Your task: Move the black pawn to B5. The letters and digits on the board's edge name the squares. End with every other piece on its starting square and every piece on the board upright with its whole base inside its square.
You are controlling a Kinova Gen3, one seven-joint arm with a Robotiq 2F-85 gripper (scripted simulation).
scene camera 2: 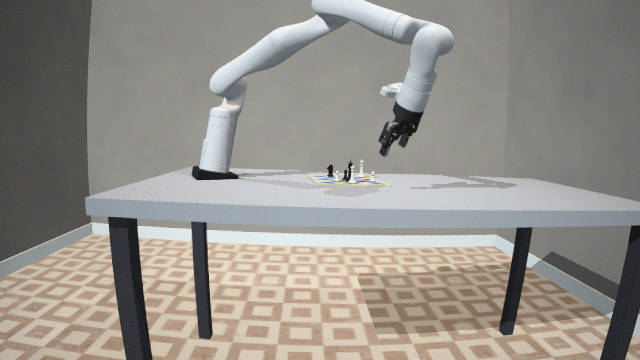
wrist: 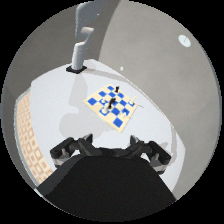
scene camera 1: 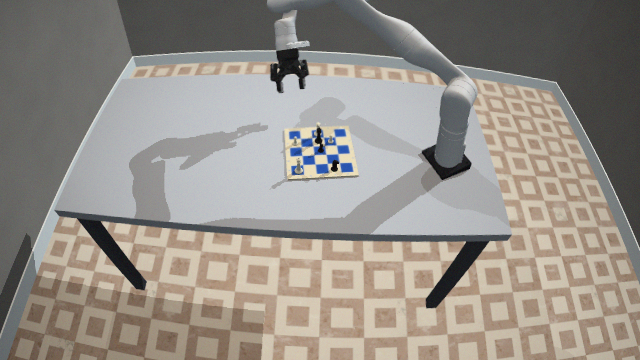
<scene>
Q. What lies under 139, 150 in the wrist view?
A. My gripper.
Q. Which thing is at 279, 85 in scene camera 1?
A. My gripper.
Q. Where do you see a chessboard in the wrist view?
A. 113, 117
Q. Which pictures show my gripper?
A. Scene camera 2, the wrist view and scene camera 1: all of them.
</scene>
